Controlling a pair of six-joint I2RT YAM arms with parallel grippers.
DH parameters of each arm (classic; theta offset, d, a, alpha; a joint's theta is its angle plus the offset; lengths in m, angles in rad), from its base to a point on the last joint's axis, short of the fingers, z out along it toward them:
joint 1: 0 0.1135 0.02 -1.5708
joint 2: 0 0 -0.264 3.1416
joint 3: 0.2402 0 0.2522 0
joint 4: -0.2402 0 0.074 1.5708
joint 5: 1.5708 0 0 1.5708
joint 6: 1.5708 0.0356 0 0
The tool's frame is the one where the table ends.
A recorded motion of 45 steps. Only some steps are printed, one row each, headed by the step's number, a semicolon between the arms.
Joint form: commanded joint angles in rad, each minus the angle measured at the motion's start. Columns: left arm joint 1, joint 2, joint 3, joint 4, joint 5, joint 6; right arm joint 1, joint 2, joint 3, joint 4, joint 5, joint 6.
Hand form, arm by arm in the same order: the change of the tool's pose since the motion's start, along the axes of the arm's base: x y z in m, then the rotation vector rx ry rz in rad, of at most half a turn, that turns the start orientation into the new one. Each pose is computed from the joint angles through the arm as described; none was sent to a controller.
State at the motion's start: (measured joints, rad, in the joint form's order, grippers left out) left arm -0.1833 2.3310 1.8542 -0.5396 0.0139 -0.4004; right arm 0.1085 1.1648 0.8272 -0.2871 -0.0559 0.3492
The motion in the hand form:
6: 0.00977 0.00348 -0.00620 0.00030 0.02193 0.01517; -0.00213 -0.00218 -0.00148 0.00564 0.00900 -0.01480
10: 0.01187 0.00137 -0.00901 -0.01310 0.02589 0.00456; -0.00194 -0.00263 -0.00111 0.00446 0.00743 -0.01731
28: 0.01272 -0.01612 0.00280 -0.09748 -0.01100 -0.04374; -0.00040 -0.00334 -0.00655 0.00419 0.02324 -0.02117
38: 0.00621 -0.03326 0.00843 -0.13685 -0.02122 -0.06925; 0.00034 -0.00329 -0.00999 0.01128 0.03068 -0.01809
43: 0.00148 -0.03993 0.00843 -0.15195 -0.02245 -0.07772; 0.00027 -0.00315 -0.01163 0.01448 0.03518 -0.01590
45: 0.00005 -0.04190 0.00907 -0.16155 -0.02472 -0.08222; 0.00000 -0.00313 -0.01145 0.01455 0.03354 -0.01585
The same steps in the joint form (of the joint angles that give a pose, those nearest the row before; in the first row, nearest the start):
6: 0.0102 0.0530 0.0730 -0.0416 0.0005 -0.0061; -0.0073 -0.0077 -0.0076 -0.0079 0.0022 0.0097
10: 0.0080 0.0673 0.0874 -0.0431 0.0167 -0.0061; -0.0090 -0.0076 -0.0065 -0.0075 0.0037 0.0091
28: -0.0197 0.0559 0.1015 -0.0143 0.0917 -0.0303; -0.0124 0.0050 -0.0154 -0.0017 0.0032 0.0105
38: -0.0530 0.0321 0.0763 0.0093 0.1172 -0.0575; -0.0136 0.0117 -0.0230 0.0061 -0.0050 0.0142
43: -0.0671 0.0169 0.0479 0.0291 0.1257 -0.0704; -0.0136 0.0134 -0.0271 0.0080 -0.0089 0.0158
45: -0.0710 0.0109 0.0385 0.0378 0.1331 -0.0751; -0.0134 0.0118 -0.0280 0.0088 -0.0087 0.0158

